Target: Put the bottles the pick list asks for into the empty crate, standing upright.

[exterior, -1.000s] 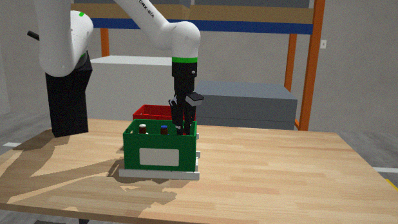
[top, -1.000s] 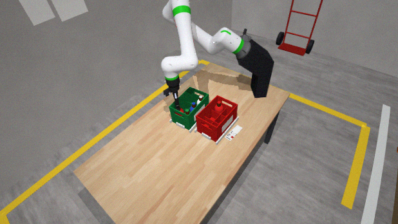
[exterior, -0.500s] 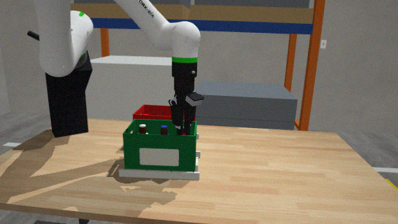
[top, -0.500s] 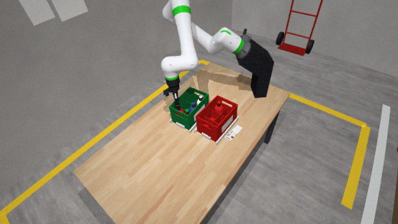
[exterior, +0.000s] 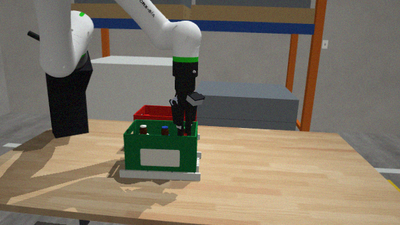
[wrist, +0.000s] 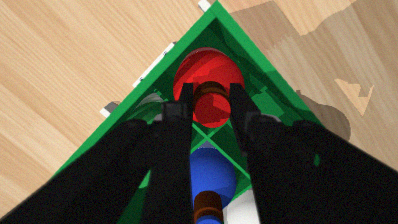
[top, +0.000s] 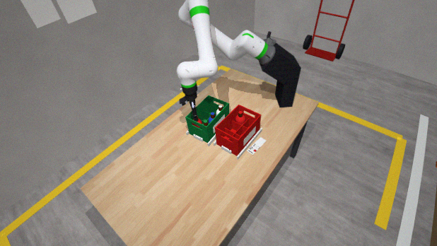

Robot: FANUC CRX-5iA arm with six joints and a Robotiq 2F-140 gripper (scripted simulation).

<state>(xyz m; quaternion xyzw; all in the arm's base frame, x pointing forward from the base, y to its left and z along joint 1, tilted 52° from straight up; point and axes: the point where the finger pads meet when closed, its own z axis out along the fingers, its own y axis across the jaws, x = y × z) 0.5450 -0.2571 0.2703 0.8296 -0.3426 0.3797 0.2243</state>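
Right now my hand is 80 mm past the green crate, 60 mm to the right of it and 90 mm above it. Round my hand: blue-label bottle: 70 mm behind, 100 mm to the left, 90 mm below; then red crate: 40 mm behind, 300 mm to the left, 90 mm below; then white-capped bottle: 160 mm behind, 130 mm to the left, 90 mm below.
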